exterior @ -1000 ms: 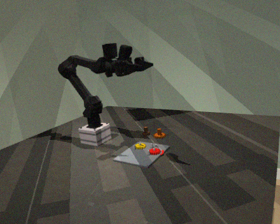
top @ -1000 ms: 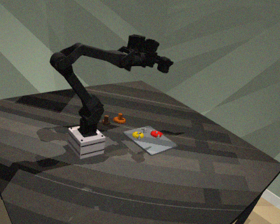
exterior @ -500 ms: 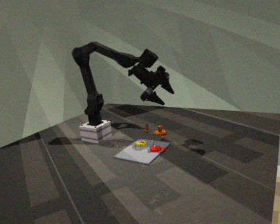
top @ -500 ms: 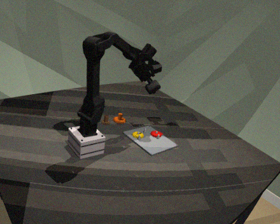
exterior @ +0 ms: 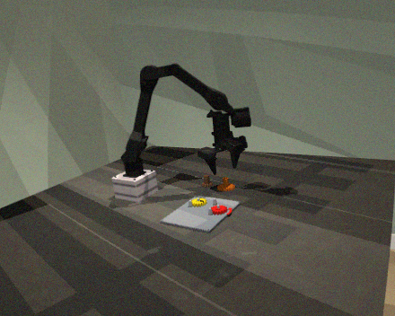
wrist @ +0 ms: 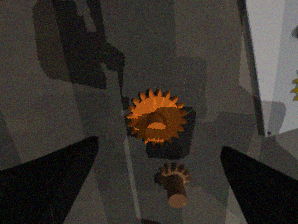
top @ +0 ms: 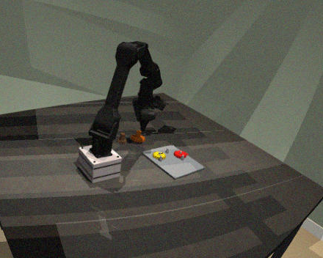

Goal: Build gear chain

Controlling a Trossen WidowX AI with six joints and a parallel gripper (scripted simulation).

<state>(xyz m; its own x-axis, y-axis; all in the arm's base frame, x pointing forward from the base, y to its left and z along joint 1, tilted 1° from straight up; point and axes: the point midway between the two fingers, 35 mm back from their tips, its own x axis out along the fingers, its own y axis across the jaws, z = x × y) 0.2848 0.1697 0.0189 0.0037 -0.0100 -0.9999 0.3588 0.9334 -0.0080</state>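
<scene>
My gripper tip is now 5 cm above the orange gear. From my gripper tip the other things lie so: red gear: 8 cm ahead, 19 cm to the right, 5 cm below; yellow gear: 1 cm behind, 17 cm to the right, 5 cm below; brown gear: 8 cm behind, 5 cm below.
</scene>
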